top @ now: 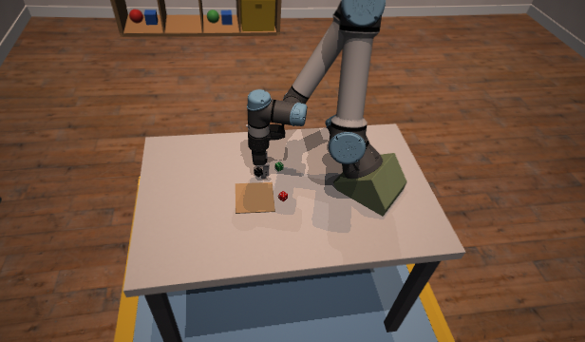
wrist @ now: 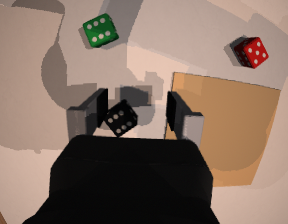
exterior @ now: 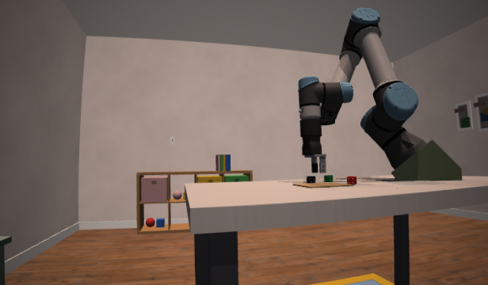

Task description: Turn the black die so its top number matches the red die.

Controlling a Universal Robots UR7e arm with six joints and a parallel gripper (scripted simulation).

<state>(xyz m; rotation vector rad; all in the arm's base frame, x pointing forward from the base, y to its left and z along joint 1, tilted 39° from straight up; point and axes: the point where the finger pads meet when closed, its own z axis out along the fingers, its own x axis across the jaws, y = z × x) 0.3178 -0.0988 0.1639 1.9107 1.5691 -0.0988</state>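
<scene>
Now: hand 20 mm short of the black die, 20 mm to the left of it and 40 mm above it. Also, from my hand: red die 20 mm behind, 130 mm to the left, 40 mm below; green die 70 mm behind, 20 mm to the right, 40 mm below; tan mat 80 mm ahead, 80 mm to the left, 50 mm below.
</scene>
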